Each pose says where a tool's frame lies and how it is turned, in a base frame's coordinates. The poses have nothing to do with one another.
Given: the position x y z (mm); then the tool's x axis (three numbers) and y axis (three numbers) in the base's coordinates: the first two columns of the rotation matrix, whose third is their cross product.
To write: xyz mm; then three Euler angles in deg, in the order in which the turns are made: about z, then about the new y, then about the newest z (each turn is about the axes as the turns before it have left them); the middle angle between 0 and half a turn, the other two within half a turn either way. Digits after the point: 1 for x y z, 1 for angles.
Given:
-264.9 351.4 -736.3 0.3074 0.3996 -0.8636 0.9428 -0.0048 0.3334
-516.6 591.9 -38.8 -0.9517 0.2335 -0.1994 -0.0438 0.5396 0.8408
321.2 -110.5 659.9 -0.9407 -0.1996 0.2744 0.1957 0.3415 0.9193
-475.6 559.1 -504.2 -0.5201 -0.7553 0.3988 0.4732 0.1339 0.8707
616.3 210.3 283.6 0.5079 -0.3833 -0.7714 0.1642 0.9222 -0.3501
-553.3 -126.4 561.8 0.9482 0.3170 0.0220 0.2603 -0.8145 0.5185
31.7 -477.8 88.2 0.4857 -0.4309 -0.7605 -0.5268 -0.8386 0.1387
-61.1 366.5 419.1 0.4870 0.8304 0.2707 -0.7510 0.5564 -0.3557
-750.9 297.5 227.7 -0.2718 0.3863 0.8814 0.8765 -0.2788 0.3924
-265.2 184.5 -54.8 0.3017 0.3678 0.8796 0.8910 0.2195 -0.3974
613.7 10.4 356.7 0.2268 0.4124 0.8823 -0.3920 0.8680 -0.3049
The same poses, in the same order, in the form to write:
-264.9 351.4 -736.3 -82.0 112.2 21.1
-516.6 591.9 -38.8 69.4 120.2 76.7
321.2 -110.5 659.9 106.8 106.4 106.6
-475.6 559.1 -504.2 137.9 73.3 114.6
616.3 210.3 283.6 3.5 57.9 -24.4
-553.3 -126.4 561.8 -69.4 148.7 92.4
31.7 -477.8 88.2 154.5 129.4 10.3
-61.1 366.5 419.1 -176.1 26.5 -127.3
-750.9 297.5 227.7 65.7 105.2 156.0
-265.2 184.5 -54.8 110.6 105.2 -155.7
613.7 10.4 356.7 -162.8 69.0 -160.9

